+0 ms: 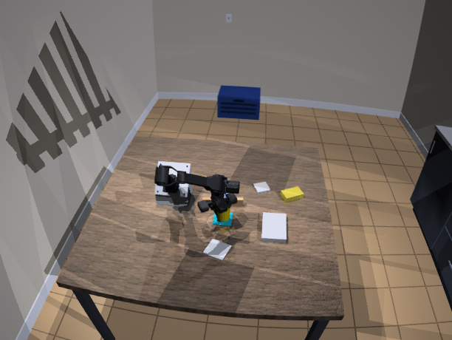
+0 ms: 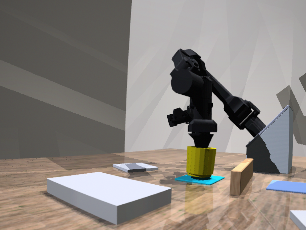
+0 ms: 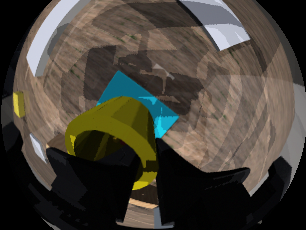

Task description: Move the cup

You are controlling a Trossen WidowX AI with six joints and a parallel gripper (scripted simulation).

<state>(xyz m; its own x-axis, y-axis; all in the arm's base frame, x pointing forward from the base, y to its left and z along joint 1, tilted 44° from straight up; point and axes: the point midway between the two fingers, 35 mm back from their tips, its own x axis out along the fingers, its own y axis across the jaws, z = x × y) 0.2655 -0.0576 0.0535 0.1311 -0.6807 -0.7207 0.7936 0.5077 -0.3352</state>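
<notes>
The yellow cup is 2 cm to the left of my gripper tip and 2 cm ahead of it. From my gripper tip the other things lie so: thin white tile (19 cm to the right, 5 cm ahead, 4 cm below); cyan pad (5 cm below, 2 cm to the left, 2 cm ahead); wooden block (12 cm to the left, 3 cm below).
</notes>
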